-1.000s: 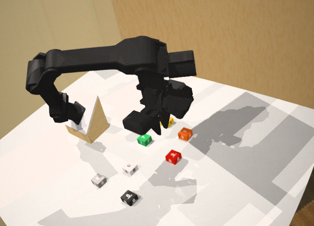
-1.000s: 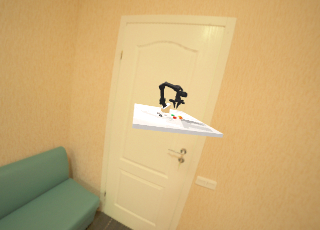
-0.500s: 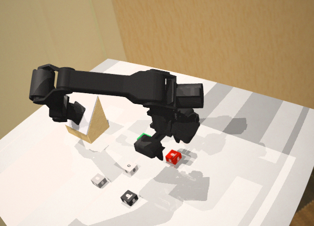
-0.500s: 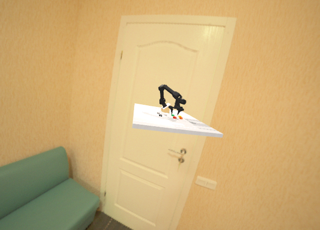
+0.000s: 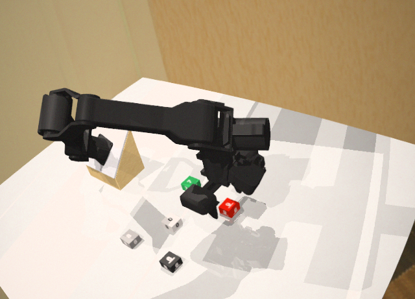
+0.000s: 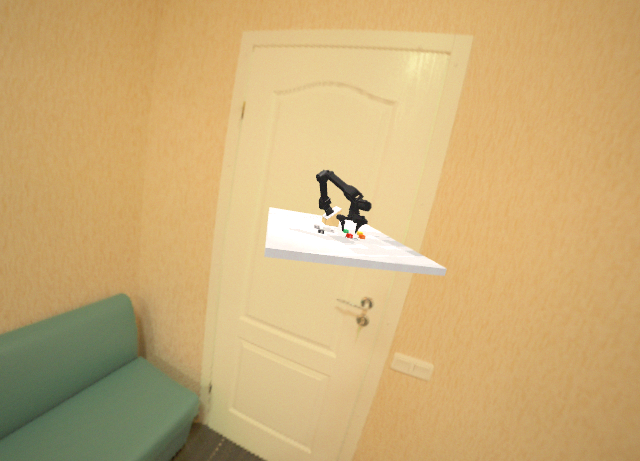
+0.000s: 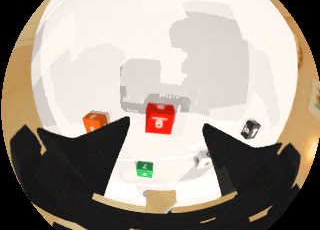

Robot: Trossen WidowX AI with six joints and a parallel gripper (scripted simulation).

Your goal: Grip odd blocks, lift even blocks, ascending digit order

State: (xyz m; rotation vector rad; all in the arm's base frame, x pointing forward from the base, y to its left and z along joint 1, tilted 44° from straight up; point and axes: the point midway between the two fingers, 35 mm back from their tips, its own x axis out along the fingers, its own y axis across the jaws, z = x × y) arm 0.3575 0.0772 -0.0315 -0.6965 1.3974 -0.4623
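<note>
Right now the red block is 20 mm below my gripper tip, 10 mm to the left of it and 10 mm behind it. The rest, counted from my gripper tip: green block (130 mm behind, 20 mm below, 10 mm to the left); orange block (100 mm to the left, 40 mm behind, 20 mm below); white block (100 mm to the right, 80 mm behind, 20 mm below).
</note>
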